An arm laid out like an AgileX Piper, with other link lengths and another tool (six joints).
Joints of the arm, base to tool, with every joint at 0 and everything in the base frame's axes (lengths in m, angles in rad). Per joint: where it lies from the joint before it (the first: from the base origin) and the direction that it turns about. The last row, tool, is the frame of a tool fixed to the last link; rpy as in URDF.
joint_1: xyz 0 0 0.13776 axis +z
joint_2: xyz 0 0 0 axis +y
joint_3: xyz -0.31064 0 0.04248 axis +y
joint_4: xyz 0.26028 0 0.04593 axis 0.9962 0 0.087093
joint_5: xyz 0 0 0 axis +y
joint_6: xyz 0.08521 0 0.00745 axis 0.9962 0 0.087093
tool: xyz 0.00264 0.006 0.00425 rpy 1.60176 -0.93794 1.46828
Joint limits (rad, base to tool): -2.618..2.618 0..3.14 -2.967..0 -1.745..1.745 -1.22..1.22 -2.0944..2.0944
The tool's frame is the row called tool.
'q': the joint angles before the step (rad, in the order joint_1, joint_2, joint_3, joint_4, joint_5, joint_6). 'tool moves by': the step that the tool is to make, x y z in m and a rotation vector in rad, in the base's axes. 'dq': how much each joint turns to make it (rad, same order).
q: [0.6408, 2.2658, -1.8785, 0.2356, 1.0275, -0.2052]
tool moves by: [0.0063, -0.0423, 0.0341, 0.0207, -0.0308, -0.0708]
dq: [-0.0764, -0.1125, 0.0798, 0.0018, -0.0031, -0.0072]
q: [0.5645, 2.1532, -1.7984, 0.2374, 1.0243, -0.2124]
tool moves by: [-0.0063, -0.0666, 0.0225, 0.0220, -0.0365, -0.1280]
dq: [-0.1160, -0.1679, 0.2063, 0.0107, -0.0813, -0.0105]
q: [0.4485, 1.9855, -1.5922, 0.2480, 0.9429, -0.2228]
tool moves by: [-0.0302, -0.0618, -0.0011, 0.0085, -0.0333, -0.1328]
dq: [-0.1030, -0.1785, 0.2846, 0.0112, -0.1430, -0.0084]
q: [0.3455, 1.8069, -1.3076, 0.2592, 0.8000, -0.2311]
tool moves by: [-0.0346, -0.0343, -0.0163, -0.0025, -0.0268, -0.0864]
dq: [-0.0520, -0.1204, 0.2369, 0.0087, -0.1455, -0.0036]
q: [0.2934, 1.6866, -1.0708, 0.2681, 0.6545, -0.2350]
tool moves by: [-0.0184, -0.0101, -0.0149, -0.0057, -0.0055, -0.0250]
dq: [-0.0096, -0.0396, 0.1153, 0.0098, -0.0809, -0.0091]
